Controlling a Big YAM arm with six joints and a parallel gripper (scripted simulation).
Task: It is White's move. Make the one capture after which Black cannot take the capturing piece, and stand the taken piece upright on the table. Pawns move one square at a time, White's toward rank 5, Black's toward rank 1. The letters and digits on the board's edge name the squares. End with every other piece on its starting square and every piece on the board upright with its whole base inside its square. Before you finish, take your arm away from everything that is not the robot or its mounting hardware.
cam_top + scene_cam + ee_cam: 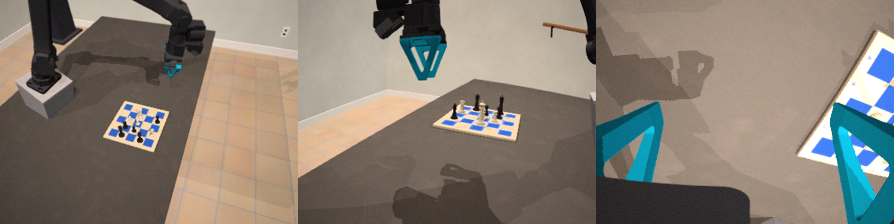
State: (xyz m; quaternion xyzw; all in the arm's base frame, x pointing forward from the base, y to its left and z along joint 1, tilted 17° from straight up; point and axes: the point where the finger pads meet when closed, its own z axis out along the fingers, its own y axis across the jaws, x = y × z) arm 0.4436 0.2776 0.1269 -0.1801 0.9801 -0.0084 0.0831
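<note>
Now: hand 190 mm to the left of the tall white piece, 120 mm above it and 60 mm past it. From my hand the other things lie so: blue-and-cream chessboard (230 mm to the right, 150 mm below, 60 mm behind); tall black piece (310 mm to the right, 120 mm below, 90 mm behind).
</note>
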